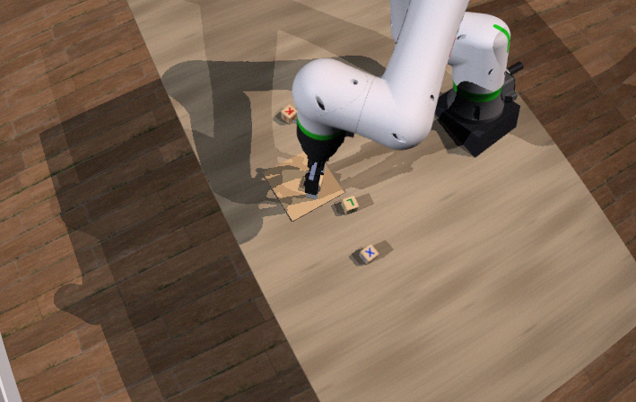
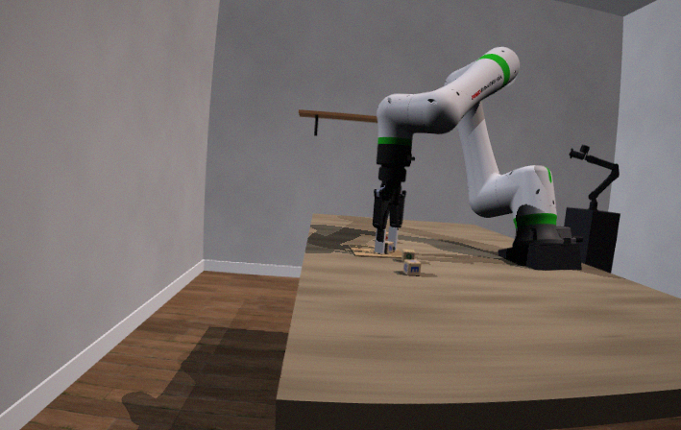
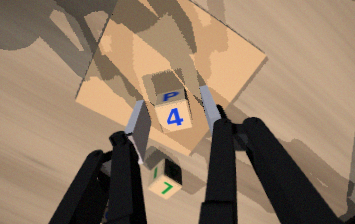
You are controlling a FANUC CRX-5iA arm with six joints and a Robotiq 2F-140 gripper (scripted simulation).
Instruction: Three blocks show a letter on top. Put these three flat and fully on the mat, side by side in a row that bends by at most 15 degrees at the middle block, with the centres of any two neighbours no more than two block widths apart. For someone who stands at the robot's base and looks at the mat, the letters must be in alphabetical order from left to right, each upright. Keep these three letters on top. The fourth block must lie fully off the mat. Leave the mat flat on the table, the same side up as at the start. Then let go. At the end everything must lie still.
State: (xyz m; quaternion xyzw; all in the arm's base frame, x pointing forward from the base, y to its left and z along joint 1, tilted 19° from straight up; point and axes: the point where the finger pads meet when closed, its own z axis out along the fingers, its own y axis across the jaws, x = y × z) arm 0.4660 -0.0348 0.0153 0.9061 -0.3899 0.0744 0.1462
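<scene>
The 4 block lies 2 cm below my hand. Also, from my hand: red K block (19 cm to the right, 5 cm behind, 2 cm below); L block (9 cm to the left, 4 cm behind, 2 cm below); tan mat (4 cm below, 2 cm to the right, 2 cm ahead).
</scene>
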